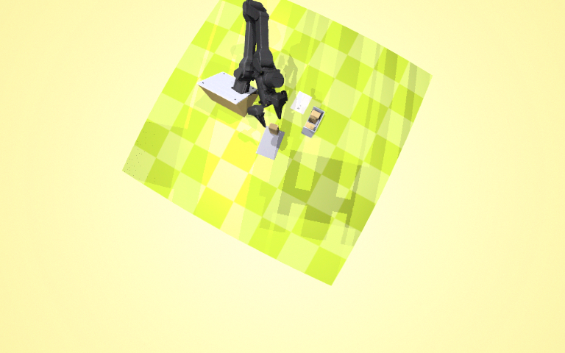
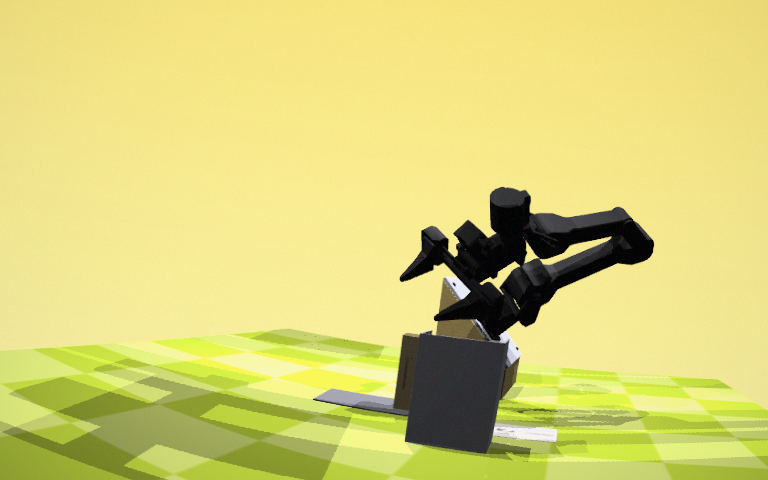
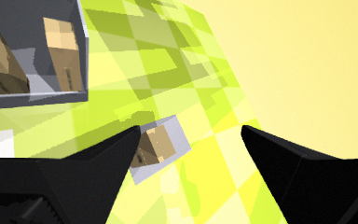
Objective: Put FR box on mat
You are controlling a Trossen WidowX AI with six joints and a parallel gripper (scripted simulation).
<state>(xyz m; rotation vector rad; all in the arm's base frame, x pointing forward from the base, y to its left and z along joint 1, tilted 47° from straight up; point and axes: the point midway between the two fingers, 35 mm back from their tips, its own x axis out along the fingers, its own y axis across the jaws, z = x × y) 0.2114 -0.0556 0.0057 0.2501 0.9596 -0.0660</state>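
Right now my gripper tip is 20 mm short of the grey mat, 60 mm to the left of it and 180 mm above it. Round my gripper tip: thin white slab (20 mm ahead, 210 mm to the left, 180 mm below).
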